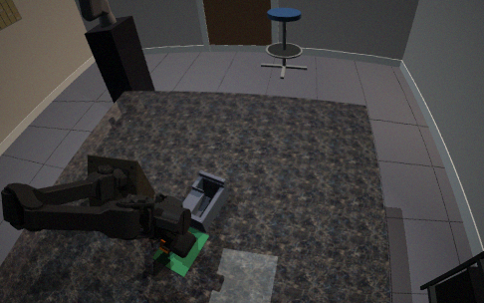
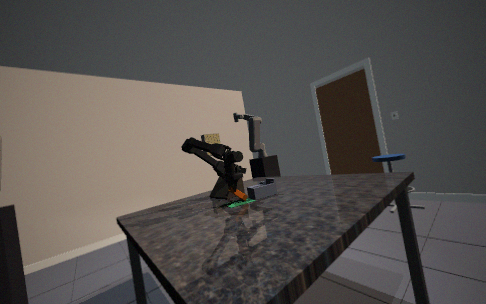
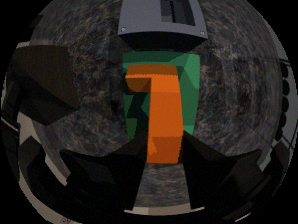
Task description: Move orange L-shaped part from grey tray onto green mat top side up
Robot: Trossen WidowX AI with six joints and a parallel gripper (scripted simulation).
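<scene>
The orange L-shaped part lies 1 cm behind my gripper tip, 3 cm to the left of it and 3 cm below it. Round my gripper tip: green mat: 2 cm to the left, 8 cm below.
</scene>
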